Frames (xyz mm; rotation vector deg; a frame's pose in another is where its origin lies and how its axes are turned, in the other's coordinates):
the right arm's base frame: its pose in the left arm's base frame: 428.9 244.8 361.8 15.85 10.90 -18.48
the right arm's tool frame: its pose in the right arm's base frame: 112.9 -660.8 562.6 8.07 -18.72 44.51
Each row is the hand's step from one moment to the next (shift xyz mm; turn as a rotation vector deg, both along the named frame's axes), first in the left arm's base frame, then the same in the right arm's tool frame.
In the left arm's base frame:
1: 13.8 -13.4 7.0 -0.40 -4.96 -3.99
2: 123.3 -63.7 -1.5 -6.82 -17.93 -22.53
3: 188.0 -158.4 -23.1 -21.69 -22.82 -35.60
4: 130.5 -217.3 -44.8 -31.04 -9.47 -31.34
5: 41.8 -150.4 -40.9 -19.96 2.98 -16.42
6: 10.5 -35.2 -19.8 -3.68 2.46 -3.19
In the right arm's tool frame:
1: 10.4 -14.8 9.6 -3.22 -5.35 -1.31
2: 89.4 -106.1 5.2 -19.08 -19.77 -10.98
3: 110.2 -220.4 16.0 -38.14 -22.01 -17.88
4: 33.4 -253.2 32.3 -40.88 -5.39 -18.30
5: -23.4 -158.2 21.9 -22.22 5.43 -12.40
6: -8.2 -40.7 -4.0 -3.55 2.56 -3.26

